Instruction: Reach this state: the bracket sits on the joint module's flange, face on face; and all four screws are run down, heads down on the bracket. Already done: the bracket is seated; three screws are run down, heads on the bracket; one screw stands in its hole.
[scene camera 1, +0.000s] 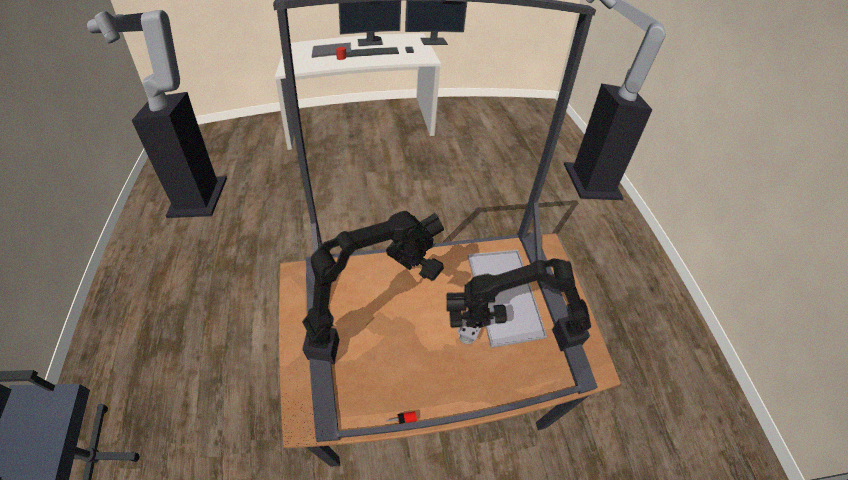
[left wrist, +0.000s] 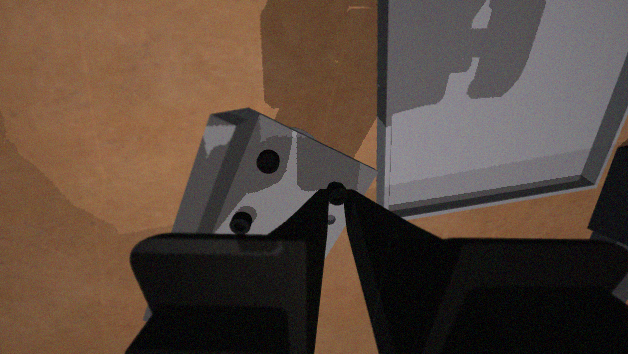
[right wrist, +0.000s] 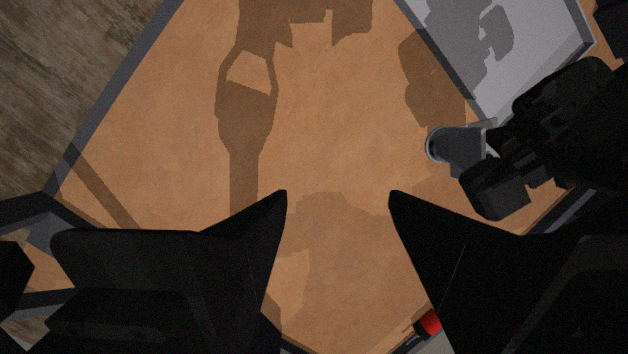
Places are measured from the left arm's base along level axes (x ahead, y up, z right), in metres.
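Where they show: left gripper, fingertip midpoint: (scene camera 1: 477, 326) (left wrist: 335, 197) (right wrist: 489, 135); right gripper, fingertip midpoint: (scene camera 1: 417, 273) (right wrist: 337, 197); left arm's base, link origin: (scene camera 1: 574, 327); right arm's base, link origin: (scene camera 1: 319, 339).
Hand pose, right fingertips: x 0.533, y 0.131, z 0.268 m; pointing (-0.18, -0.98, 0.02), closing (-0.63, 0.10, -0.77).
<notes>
Things, the pixels of their centre, and the offset from my right fingertips. "spot": a spot on its surface instead.
- grey bracket, body centre: (left wrist: 288, 221) (right wrist: 485, 149) (scene camera 1: 470, 325) dx -0.154, dy -0.127, dz -0.164 m
- joint module, body centre: (right wrist: 456, 146) (scene camera 1: 468, 332) dx -0.154, dy -0.177, dz -0.164 m
- dark screw head, surface spot: (left wrist: 268, 161) spot: dx -0.151, dy -0.140, dz -0.139 m
- third screw, body centre: (left wrist: 334, 188) dx -0.179, dy -0.142, dz -0.161 m
- shallow grey tray, body centre: (scene camera 1: 506, 295) dx -0.351, dy -0.201, dz -0.030 m
- black screwdriver, body centre: (right wrist: 422, 330) (scene camera 1: 401, 418) dx +0.142, dy -0.192, dz -0.426 m
The grey bracket (scene camera 1: 471, 334) (left wrist: 307, 175) (right wrist: 467, 145) sits on the joint module (right wrist: 429, 145), whose round end shows in the right wrist view. In the left wrist view, one dark screw head (left wrist: 268, 161) shows on the bracket's plate and another screw head (left wrist: 241, 223) is close by the left-hand finger. My left gripper (scene camera 1: 477, 325) (left wrist: 335, 197) is shut on a third screw (left wrist: 336, 192), its head between the fingertips over a plate corner. The fourth screw is hidden, probably behind the finger. How deep the held screw sits cannot be told. My right gripper (scene camera 1: 414, 266) (right wrist: 337, 197) is open and empty, above the table.
A shallow grey tray (scene camera 1: 517, 342) (left wrist: 382, 90) (right wrist: 446, 71) lies right beside the bracket. A red and black screwdriver (scene camera 1: 407, 417) (right wrist: 430, 322) lies at the table's front edge. The frame's dark uprights (scene camera 1: 556, 133) stand at the table's back.
</notes>
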